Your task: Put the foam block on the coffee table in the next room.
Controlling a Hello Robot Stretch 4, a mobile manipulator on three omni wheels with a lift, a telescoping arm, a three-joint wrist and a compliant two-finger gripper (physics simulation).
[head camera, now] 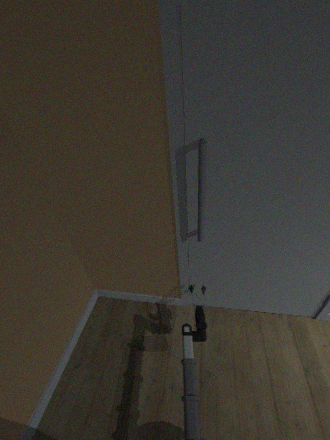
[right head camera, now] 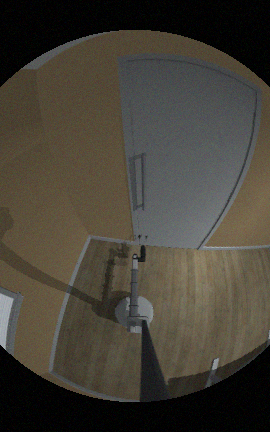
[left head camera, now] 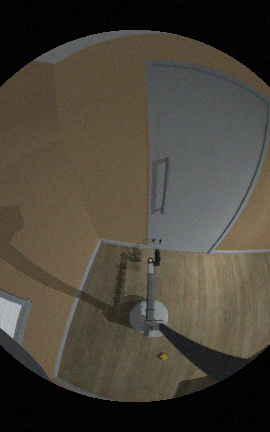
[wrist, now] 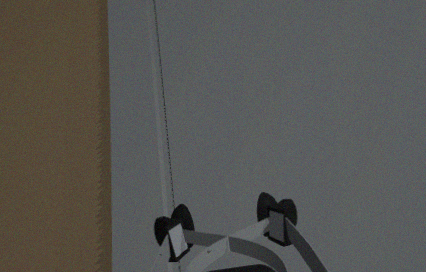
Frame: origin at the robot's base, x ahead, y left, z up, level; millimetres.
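Where they show: gripper, fingertip midpoint: (head camera: 197,285) (right head camera: 142,234) (left head camera: 156,238) (wrist: 224,215).
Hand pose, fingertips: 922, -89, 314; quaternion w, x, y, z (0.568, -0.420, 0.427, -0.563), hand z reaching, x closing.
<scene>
After its pixels a point has its place, as x, y, z.
My gripper (head camera: 197,289) @(922, -89, 314) (left head camera: 157,241) @(922, -89, 314) (right head camera: 143,237) @(922, -89, 314) (wrist: 224,215) @(922, -89, 314) is open and empty. It is low, in front of the bottom part of a grey door (head camera: 260,150) @(924, -343, 1228) (left head camera: 210,150) @(910, -434, 1391) (right head camera: 190,150) @(909, -445, 1333) (wrist: 325,100) @(942, -218, 420), below the long upright door handle (head camera: 201,195) @(877, -99, 1060) (left head camera: 165,187) @(878, -99, 1061) (right head camera: 144,182) @(880, -109, 1066). The door looks shut, with a thin seam near its left edge. A small yellow block (left head camera: 163,356) @(-580, -197, 17), which may be the foam block, lies on the floor behind my base in the left head view. The coffee table does not show.
My round pale base (left head camera: 161,320) (right head camera: 146,311) @(10, -130, 187) stands on the wooden floor (head camera: 260,370) @(515, -450, -28) (left head camera: 200,300) @(120, -685, -27) (right head camera: 200,300) @(45, -844, -28). A tan wall (head camera: 100,150) @(1024, 357, 1254) (left head camera: 110,150) @(1019, 324, 1337) (right head camera: 90,150) @(1018, 314, 1329) (wrist: 50,125) @(989, 117, 465) meets the door frame on the left, and a corner with white skirting is near the arm's left side.
</scene>
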